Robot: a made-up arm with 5 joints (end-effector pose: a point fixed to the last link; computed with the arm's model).
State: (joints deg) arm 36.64 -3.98 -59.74 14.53 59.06
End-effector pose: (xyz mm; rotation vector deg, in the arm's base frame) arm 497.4 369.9 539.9 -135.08 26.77 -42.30
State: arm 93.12 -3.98 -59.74 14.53 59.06
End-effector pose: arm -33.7 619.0 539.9 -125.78 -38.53 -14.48
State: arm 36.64 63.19 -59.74 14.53 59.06
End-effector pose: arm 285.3 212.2 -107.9 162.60 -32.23 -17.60
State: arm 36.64 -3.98 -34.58 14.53 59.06
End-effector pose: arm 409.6 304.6 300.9 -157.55 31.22 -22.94
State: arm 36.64 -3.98 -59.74 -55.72 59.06
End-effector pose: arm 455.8 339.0 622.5 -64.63 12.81 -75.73
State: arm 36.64 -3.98 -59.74 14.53 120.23
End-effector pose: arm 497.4 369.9 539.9 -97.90 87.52 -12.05
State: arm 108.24 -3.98 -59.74 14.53 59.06
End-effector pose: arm -194.0 588.7 539.9 -119.09 -54.50 -6.63
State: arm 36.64 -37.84 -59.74 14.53 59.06
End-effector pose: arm 357.2 265.7 864.1 -102.14 20.24 -61.87
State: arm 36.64 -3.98 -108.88 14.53 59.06
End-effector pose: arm 410.0 304.9 1029.7 -86.59 17.16 -68.54
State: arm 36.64 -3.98 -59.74 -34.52 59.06
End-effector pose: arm 476.7 354.5 605.3 -86.68 17.18 -68.51
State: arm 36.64 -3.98 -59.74 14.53 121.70
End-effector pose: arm 497.4 369.9 539.9 -96.73 88.73 -11.29
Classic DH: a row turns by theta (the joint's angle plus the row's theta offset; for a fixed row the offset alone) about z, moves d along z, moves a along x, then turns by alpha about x. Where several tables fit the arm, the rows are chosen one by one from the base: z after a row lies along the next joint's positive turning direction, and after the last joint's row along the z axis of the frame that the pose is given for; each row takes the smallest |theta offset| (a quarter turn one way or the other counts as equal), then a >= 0, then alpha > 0; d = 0 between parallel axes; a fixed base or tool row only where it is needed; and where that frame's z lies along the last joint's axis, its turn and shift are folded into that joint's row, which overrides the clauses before.
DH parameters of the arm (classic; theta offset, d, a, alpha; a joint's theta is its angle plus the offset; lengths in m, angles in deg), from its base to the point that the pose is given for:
joint 1: 0 0.415 0 -90
joint 2: -79.27 0 0.2524 0
joint 3: -23.51 0 -0.5199 0
joint 4: -77.22 0 -0.052 90
joint 5: 180 0.067 0 0

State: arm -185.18 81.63 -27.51 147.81 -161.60
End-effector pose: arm 114.0 -10.3 95.8 31.30 -6.53 -163.93
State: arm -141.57 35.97 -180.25 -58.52 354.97
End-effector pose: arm -244.7 -194.2 1108.5 -8.56 21.48 32.95
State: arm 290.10 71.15 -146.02 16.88 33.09
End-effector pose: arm 293.4 -801.7 437.9 89.49 -112.48 75.58
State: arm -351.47 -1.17 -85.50 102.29 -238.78
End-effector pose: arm 580.3 87.0 670.7 91.77 -137.83 -9.64
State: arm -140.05 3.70 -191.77 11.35 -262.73
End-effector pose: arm 130.5 109.3 1215.2 -2.02 -3.70 137.17
